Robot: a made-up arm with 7 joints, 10 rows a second.
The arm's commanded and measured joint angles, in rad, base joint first. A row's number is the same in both.
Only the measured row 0 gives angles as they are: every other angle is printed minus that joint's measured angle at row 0.
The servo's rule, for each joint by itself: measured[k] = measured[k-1] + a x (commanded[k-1-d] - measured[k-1]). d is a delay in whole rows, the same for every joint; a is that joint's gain. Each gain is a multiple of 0.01, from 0.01 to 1. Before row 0 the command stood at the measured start. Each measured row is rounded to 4 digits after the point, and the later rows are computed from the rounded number. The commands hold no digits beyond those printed.
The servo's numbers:
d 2
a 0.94 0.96 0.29 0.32 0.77 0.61 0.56
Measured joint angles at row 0:
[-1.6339, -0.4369, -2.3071, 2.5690, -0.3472, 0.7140, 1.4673]
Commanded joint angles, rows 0 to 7:
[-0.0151, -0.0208, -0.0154, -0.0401, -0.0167, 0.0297, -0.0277]
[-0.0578, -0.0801, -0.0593, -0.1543, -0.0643, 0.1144, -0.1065]
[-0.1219, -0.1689, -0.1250, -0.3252, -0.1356, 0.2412, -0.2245]
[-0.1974, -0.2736, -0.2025, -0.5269, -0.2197, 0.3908, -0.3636]
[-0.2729, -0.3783, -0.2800, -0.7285, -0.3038, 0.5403, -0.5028]
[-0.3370, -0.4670, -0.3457, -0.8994, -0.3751, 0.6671, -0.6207]
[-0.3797, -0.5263, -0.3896, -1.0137, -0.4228, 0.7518, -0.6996]
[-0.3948, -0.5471, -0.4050, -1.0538, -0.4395, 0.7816, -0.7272]
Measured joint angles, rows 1 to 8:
[0.0000, 0.0000, 0.0000, 0.0000, 0.0000, 0.0000, 0.0000]
[0.0000, 0.0000, 0.0000, 0.0000, 0.0000, 0.0000, 0.0000]
[-0.0142, -0.0200, -0.0045, -0.0128, -0.0129, 0.0181, -0.0155]
[-0.0552, -0.0777, -0.0204, -0.0581, -0.0525, 0.0768, -0.0665]
[-0.1179, -0.1653, -0.0507, -0.1436, -0.1165, 0.1771, -0.1550]
[-0.1926, -0.2693, -0.0947, -0.2663, -0.1960, 0.3075, -0.2718]
[-0.2681, -0.3739, -0.1484, -0.4142, -0.2790, 0.4495, -0.4012]
[-0.3329, -0.4633, -0.2056, -0.5695, -0.3530, 0.5822, -0.5241]

